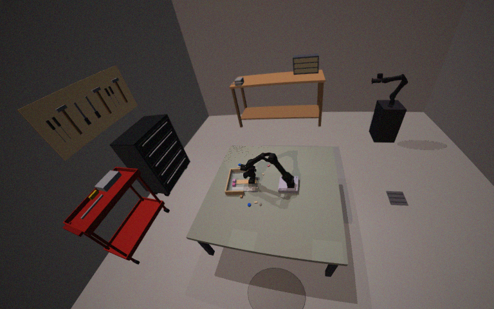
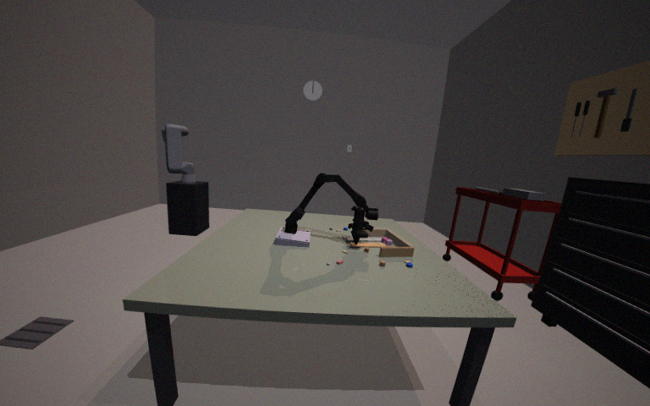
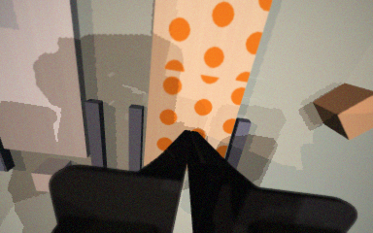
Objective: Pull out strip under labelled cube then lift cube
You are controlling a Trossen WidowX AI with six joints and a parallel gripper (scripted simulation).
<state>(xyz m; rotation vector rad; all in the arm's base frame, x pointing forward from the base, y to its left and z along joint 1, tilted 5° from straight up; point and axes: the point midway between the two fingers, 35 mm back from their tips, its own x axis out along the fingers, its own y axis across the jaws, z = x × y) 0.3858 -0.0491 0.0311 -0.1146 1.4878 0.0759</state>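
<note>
The pale cube lies 60 mm behind my gripper tip and 80 mm to the left of it.
</note>
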